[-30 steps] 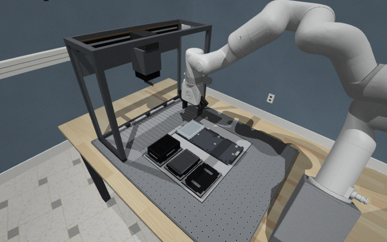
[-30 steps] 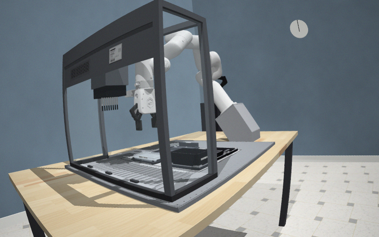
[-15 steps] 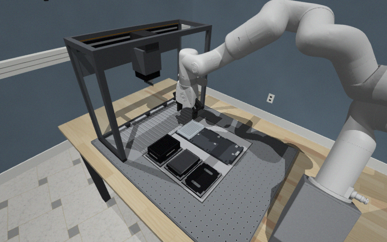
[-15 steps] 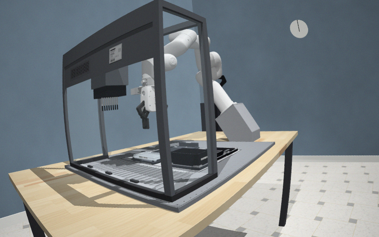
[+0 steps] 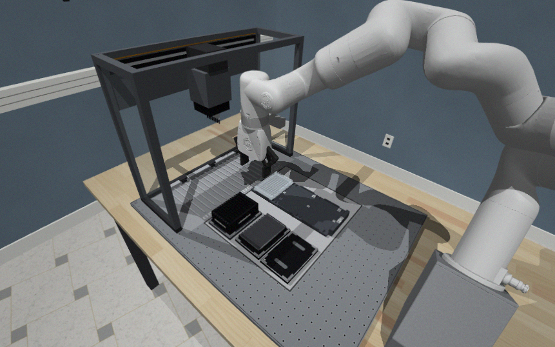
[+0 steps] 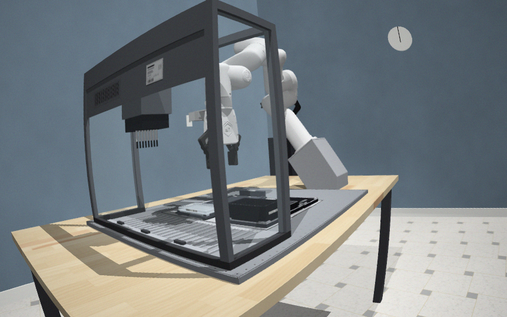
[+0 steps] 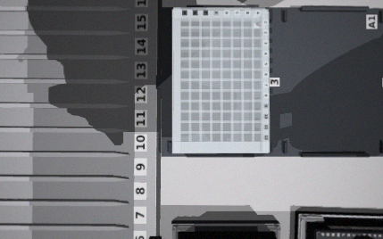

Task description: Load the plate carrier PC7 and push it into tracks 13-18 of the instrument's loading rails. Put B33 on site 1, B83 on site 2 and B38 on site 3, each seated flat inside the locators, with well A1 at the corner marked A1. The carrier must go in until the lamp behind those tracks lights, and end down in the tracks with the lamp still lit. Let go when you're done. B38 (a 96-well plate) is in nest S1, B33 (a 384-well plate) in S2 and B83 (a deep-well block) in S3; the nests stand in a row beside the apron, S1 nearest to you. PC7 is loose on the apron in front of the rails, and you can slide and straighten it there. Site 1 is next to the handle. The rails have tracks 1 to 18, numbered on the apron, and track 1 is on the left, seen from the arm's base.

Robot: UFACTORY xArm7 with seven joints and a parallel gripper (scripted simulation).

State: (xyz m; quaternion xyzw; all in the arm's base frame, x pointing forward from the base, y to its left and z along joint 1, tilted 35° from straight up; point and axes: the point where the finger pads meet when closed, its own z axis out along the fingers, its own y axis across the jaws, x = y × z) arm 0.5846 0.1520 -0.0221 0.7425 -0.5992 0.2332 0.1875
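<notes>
Right now the nest S3 is 150 mm below my hand, 90 mm to the left of it and 20 mm behind it. The rest, counted from my hand: carrier PC7: 140 mm below, 120 mm to the right, 90 mm behind; then 96-well plate B38: 140 mm below, 100 mm to the right, 20 mm ahead; then white corner mark: 160 mm behind, 140 mm below.
</notes>
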